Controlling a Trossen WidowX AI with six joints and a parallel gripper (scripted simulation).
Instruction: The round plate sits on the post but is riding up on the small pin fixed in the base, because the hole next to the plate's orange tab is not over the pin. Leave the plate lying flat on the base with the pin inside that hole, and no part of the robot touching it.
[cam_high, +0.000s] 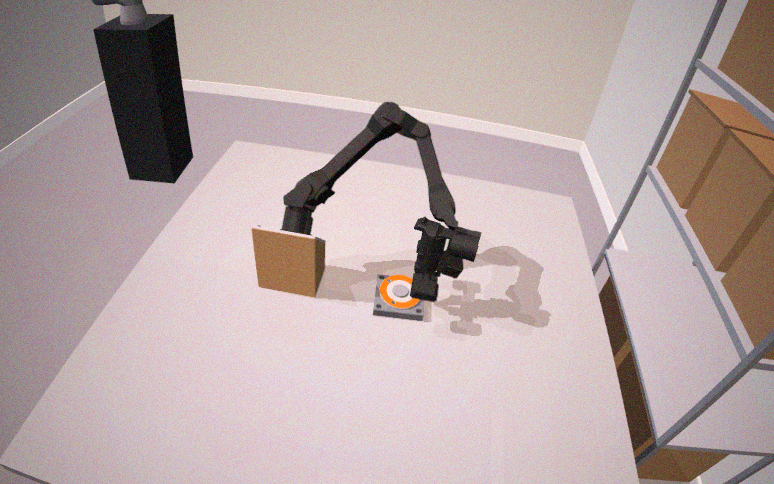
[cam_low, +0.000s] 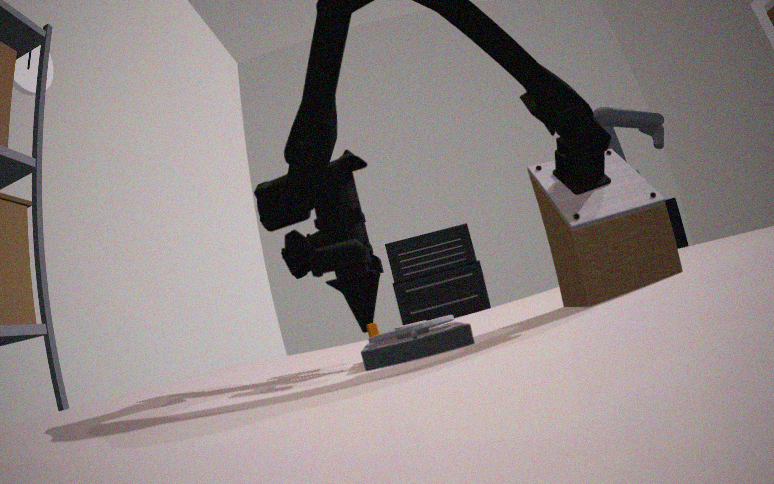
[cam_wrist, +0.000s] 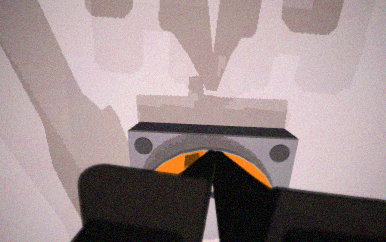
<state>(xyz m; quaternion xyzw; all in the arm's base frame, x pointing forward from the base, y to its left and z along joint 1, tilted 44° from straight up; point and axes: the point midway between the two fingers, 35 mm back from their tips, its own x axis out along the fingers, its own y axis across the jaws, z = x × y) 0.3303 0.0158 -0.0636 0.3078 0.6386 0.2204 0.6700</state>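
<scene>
My gripper tip is now 3 cm past the round plate and 1 cm to the right of it. Round my gripper tip: grey square base: 5 cm behind, 2 cm below.
</scene>
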